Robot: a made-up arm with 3 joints. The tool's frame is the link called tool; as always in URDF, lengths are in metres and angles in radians. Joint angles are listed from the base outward.
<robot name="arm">
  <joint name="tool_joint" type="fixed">
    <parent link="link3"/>
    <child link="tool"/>
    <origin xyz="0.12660 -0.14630 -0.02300" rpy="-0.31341 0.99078 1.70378"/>
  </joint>
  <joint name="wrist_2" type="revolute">
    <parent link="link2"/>
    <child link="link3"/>
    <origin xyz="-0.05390 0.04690 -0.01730" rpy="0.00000 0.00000 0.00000"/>
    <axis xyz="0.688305 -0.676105 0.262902"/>
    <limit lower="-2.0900" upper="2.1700"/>
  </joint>
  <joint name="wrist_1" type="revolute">
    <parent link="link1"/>
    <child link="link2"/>
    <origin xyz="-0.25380 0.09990 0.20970" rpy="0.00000 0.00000 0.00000"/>
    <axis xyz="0 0 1"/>
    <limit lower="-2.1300" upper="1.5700"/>
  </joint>
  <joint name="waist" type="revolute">
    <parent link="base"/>
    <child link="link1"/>
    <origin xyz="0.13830 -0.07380 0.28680" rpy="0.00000 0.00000 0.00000"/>
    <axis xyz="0 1 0"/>
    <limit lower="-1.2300" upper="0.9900"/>
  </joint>
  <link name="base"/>
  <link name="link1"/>
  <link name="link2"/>
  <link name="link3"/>
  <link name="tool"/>
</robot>
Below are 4 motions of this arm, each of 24 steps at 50 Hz.
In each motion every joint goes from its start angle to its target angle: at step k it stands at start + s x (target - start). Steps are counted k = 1, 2, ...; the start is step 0. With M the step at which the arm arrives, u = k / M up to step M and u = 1 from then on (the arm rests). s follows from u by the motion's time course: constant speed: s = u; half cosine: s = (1 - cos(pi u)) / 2; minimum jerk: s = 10 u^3 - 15 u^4 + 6 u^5.
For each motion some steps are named. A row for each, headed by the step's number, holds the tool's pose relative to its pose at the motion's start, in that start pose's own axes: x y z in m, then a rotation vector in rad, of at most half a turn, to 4 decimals.
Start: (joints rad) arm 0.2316 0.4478 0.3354
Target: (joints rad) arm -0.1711 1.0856 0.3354
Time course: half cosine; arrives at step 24
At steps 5, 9, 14, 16, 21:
5: 0.0105 -0.0001 0.0026 -0.0731 -0.0003 0.0271
9: 0.0321 0.0002 0.0083 -0.2157 0.0036 0.0873
14: 0.0683 0.0027 0.0175 -0.4300 0.0208 0.1981
16: 0.0826 0.0044 0.0209 -0.5073 0.0305 0.2450
21: 0.1088 0.0087 0.0260 -0.6382 0.0517 0.3343

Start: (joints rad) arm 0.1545 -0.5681 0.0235
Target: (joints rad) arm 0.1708 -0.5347 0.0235
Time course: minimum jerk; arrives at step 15
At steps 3, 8, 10, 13, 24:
3: -0.0001 -0.0004 0.0002 -0.0011 -0.0002 0.0018
8: -0.0008 -0.0041 0.0015 -0.0109 -0.0022 0.0177
10: -0.0011 -0.0058 0.0021 -0.0154 -0.0031 0.0248
13: -0.0013 -0.0072 0.0026 -0.0190 -0.0039 0.0308
24: -0.0013 -0.0073 0.0026 -0.0194 -0.0040 0.0314

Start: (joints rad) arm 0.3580 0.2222 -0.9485
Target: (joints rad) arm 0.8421 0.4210 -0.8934
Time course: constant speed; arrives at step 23
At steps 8, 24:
8: -0.0493 -0.0224 -0.0039 -0.0853 -0.0064 0.1542
24: -0.1247 -0.0848 -0.0118 -0.2554 -0.0527 0.4371

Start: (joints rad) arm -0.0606 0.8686 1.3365
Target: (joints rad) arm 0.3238 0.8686 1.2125
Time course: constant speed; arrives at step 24
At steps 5, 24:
5: -0.0134 -0.0118 -0.0092 0.0718 -0.0034 -0.0393
24: -0.0674 -0.0441 -0.0494 0.3467 -0.0339 -0.1820

